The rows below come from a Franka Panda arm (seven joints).
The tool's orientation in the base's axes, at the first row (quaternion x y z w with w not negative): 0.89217 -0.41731 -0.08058 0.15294
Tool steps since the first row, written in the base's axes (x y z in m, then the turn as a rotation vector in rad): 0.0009 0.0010 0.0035 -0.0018 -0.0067 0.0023; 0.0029 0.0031 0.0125 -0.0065 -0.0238 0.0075; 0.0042 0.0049 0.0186 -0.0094 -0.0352 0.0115; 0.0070 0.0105 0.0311 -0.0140 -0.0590 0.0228; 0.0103 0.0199 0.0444 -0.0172 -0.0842 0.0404; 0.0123 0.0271 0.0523 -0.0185 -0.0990 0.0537; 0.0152 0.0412 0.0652 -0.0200 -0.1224 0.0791; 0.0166 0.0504 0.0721 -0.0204 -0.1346 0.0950; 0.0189 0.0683 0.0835 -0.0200 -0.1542 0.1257; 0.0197 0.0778 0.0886 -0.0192 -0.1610 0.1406; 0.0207 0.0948 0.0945 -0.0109 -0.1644 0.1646
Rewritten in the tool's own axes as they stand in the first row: -0.0003 -0.0001 -0.0037 0.0040 0.0061 -0.0003; -0.0007 0.0003 -0.0132 0.0140 0.0216 -0.0004; -0.0014 0.0003 -0.0196 0.0209 0.0320 -0.0010; -0.0041 -0.0008 -0.0333 0.0361 0.0535 -0.0055; -0.0094 -0.0044 -0.0486 0.0531 0.0771 -0.0160; -0.0138 -0.0075 -0.0581 0.0635 0.0915 -0.0251; -0.0230 -0.0137 -0.0739 0.0801 0.1153 -0.0438; -0.0293 -0.0179 -0.0827 0.0890 0.1284 -0.0561; -0.0418 -0.0265 -0.0977 0.1038 0.1504 -0.0810; -0.0487 -0.0311 -0.1047 0.1093 0.1590 -0.0939; -0.0612 -0.0401 -0.1140 0.1169 0.1633 -0.1180
